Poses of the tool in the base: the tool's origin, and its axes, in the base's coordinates. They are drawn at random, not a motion.
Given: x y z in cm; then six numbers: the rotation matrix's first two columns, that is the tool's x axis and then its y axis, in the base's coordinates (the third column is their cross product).
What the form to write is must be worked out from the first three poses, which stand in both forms.
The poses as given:
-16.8, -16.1, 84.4, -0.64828, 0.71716, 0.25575, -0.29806, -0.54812, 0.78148
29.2, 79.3, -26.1, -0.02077, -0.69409, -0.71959, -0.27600, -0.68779, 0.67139
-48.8, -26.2, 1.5, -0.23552, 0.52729, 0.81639, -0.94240, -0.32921, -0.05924
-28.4, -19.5, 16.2, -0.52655, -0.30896, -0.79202, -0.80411, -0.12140, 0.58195
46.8, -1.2, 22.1, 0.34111, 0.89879, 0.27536, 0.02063, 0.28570, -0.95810
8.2, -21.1, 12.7, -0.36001, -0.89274, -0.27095, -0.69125, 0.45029, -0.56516
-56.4, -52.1, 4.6, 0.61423, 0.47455, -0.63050, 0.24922, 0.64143, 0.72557
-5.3, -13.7, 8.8, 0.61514, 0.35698, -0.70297, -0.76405, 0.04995, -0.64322
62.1, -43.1, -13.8, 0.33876, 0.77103, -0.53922, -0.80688, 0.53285, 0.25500
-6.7, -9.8, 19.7, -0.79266, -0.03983, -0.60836, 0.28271, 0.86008, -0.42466
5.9, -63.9, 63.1, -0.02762, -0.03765, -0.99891, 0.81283, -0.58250, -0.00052
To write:
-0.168, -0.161, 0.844, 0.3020, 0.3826, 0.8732, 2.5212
0.292, 0.793, -0.261, 0.6889, -0.3624, -0.6277, 2.8021
-0.488, -0.262, 0.015, 0.4167, -0.3331, 0.8458, 2.0888
-0.284, -0.195, 0.162, -0.4510, 0.6440, 0.6179, 2.7294
0.468, -0.012, 0.221, -0.6524, -0.6143, 0.4439, 1.7185
0.082, -0.211, 0.127, -0.5125, 0.8378, -0.1881, 2.5764
-0.564, -0.521, 0.046, 0.6889, 0.7153, 0.1169, 1.3019
-0.053, -0.137, 0.088, -0.7881, 0.2543, 0.5606, 1.5865
0.621, -0.431, -0.138, -0.0498, 0.5434, 0.8380, 1.2269
-0.067, -0.098, 0.197, 0.0702, 0.9604, -0.2697, 2.5007
0.059, -0.639, 0.631, 0.6506, 0.3344, -0.6819, 2.4682

